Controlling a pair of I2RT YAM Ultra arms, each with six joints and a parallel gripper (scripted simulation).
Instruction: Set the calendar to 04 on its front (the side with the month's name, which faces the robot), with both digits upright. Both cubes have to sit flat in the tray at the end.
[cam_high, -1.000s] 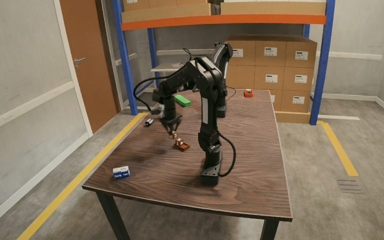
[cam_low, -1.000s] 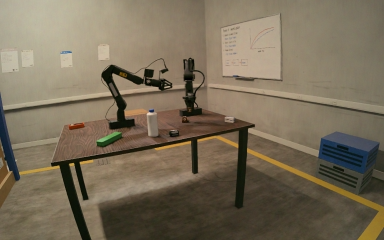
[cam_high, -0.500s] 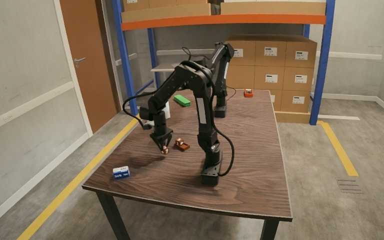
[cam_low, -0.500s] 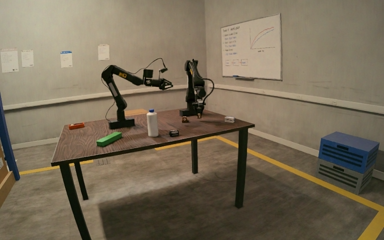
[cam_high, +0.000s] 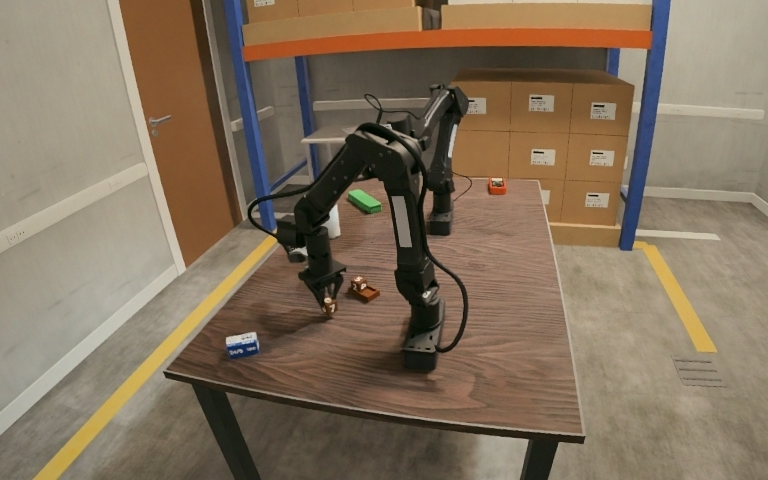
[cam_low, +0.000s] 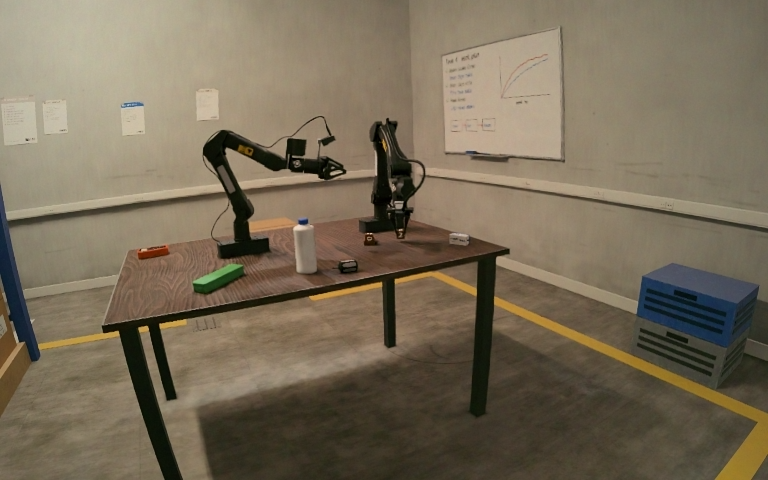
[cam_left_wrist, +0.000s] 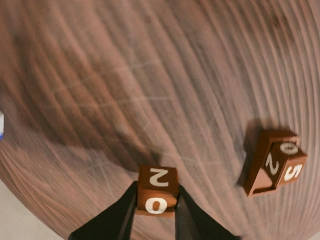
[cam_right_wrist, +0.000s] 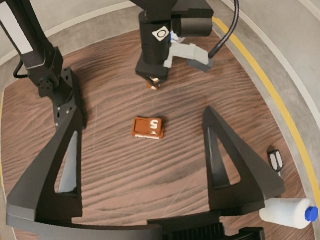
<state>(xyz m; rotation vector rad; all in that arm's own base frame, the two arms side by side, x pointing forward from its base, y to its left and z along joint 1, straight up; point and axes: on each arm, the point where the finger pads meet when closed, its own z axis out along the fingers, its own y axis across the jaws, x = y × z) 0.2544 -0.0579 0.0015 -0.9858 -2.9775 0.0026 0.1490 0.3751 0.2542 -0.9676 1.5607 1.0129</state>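
Now: left hand 70 mm past the brown calendar tray, 100 mm to the left of it and 30 mm above it. From my left hand the other things lie so: black item (200 mm ahead, 350 mm to the right, 30 mm below).
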